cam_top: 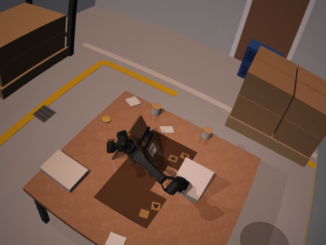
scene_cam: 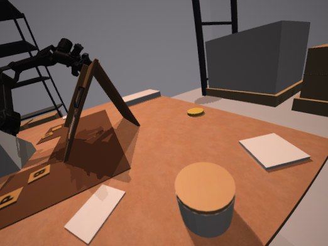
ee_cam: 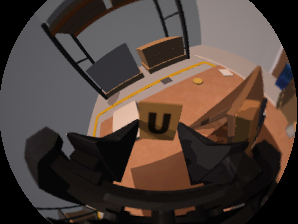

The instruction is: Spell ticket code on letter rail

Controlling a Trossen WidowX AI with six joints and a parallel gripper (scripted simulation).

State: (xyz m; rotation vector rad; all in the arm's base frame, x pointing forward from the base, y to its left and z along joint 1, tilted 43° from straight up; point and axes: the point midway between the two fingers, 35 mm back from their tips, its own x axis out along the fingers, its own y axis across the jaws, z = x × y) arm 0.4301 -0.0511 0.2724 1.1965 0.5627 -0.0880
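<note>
My gripper tip is 170 mm past the white ticket, 260 mm to the left of it and 170 mm above it. Also, from my gripper tip: dark mat: 260 mm behind, 150 mm to the right, 270 mm below; then yellow disc: 300 mm ahead, 390 mm to the right, 260 mm below; then pale slab: 240 mm ahead, 210 mm to the left, 250 mm below.
</note>
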